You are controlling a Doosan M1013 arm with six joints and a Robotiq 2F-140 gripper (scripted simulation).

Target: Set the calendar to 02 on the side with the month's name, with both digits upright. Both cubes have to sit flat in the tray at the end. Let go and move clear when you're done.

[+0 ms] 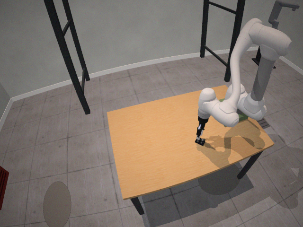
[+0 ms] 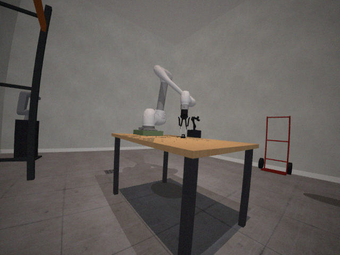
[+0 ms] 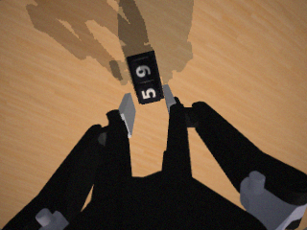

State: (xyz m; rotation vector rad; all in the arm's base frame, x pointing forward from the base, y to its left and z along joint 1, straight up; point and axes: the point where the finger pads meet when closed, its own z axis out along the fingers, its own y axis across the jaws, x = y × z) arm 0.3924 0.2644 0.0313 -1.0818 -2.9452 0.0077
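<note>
The black number cube is 7 cm below my hand.
</note>
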